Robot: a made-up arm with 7 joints.
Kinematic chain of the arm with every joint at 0, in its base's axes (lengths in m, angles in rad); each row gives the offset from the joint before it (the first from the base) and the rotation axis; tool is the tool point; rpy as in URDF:
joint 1: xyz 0 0 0.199 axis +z
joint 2: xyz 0 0 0 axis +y
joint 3: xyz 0 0 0.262 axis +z
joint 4: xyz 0.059 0 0 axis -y
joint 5: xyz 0.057 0 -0.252 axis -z
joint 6: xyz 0 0 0 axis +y
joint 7: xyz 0.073 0 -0.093 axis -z
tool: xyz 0 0 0 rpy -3.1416 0 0
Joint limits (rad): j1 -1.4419..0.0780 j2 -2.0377..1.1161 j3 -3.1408..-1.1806 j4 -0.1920..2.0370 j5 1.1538..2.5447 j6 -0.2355..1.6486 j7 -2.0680..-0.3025
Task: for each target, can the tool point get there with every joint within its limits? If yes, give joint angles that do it. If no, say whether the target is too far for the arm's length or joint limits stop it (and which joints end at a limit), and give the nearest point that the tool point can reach.
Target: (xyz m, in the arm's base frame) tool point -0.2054 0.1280 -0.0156
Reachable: yes | joints -1.2556 -0.9616 -2.8954 0.6020 1.8012 1.4600 -0.7376
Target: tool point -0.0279 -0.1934 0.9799
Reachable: no: too far | nearest point -0.0212 -0.1471 0.7930 | short by 0.193 m
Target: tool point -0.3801 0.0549 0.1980
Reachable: yes | joints -0.6453 -0.2962 -2.4769 1.0329 2.2173 0.0639 -1.6631
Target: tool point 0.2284 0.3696 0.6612
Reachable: no: joint limits stop it (at a limit: joint 1, joint 3, joint 4, joint 6) | nearest point 0.0490 0.3410 0.6539 | short by 0.182 m
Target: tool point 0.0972 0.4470 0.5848
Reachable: no: joint limits stop it (at a limit: joint 1, joint 3, joint 4, joint 6) | nearest point 0.0370 0.4301 0.5767 | short by 0.063 m
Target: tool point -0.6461 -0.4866 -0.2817
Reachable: no: too far | nearest point -0.4205 -0.3167 -0.1138 | short by 0.329 m
